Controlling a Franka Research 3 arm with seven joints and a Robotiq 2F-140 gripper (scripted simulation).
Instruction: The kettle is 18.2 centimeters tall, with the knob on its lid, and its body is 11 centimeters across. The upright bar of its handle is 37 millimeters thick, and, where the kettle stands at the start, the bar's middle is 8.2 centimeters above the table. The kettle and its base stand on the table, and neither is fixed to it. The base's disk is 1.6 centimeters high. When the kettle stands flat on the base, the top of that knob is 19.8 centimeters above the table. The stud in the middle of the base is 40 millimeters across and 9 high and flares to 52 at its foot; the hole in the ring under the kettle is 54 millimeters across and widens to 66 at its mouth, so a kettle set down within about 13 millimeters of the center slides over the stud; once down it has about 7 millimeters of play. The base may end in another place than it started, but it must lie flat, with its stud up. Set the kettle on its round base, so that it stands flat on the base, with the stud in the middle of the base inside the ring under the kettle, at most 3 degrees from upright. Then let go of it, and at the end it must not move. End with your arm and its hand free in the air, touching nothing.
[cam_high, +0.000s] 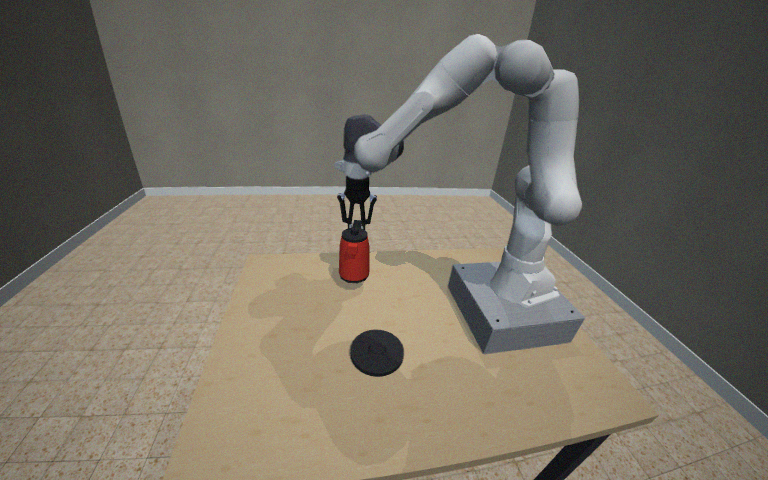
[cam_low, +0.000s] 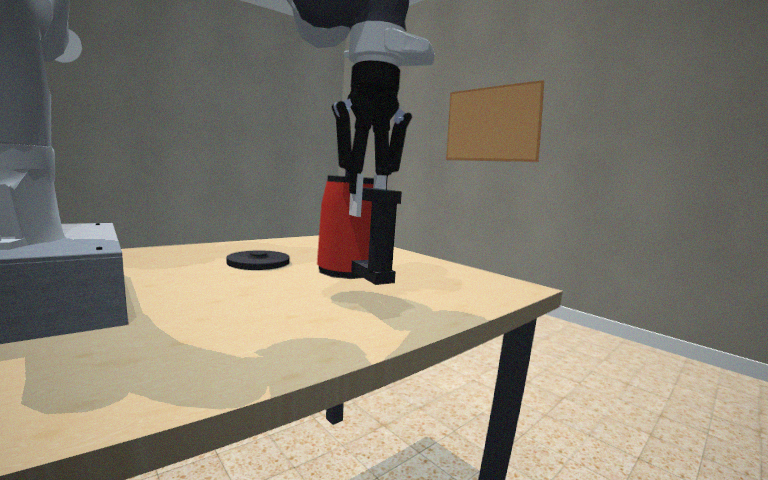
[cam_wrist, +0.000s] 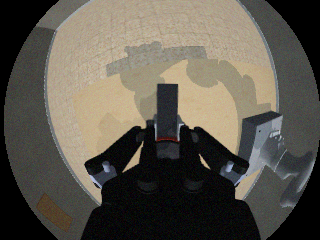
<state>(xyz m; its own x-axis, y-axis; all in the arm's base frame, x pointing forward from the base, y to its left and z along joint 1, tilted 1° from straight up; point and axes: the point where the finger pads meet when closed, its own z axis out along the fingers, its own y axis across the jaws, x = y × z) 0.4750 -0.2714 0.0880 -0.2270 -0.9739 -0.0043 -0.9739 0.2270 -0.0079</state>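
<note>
My gripper is now 50 mm above the red kettle, 30 mm to the right of it and 10 mm short of it. From my hand the other things lie so: round black base: 370 mm to the left, 170 mm below, 20 mm behind.
</note>
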